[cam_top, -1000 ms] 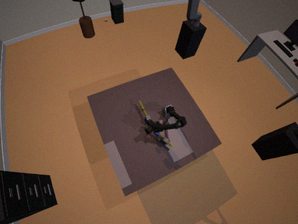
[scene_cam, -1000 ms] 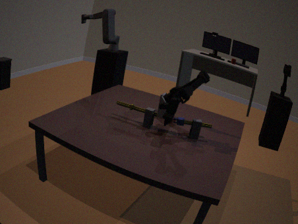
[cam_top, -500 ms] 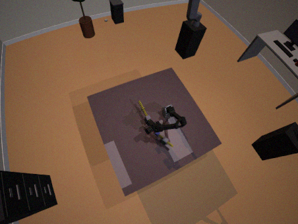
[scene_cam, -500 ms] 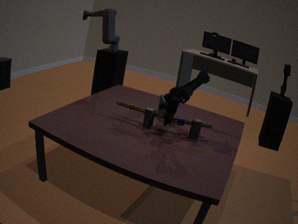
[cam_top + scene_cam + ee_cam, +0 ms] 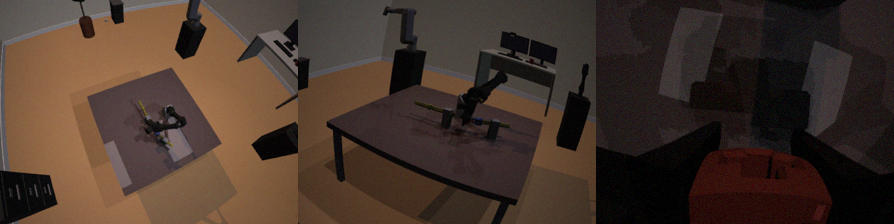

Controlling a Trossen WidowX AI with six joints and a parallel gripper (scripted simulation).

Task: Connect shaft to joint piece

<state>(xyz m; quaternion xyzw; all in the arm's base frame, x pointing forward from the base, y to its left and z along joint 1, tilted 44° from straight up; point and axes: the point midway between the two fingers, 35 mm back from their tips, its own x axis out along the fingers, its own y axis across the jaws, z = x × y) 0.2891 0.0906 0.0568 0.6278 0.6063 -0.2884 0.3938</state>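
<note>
My gripper tip is 20 mm to the right of the red square joint piece and 40 mm below it.
</note>
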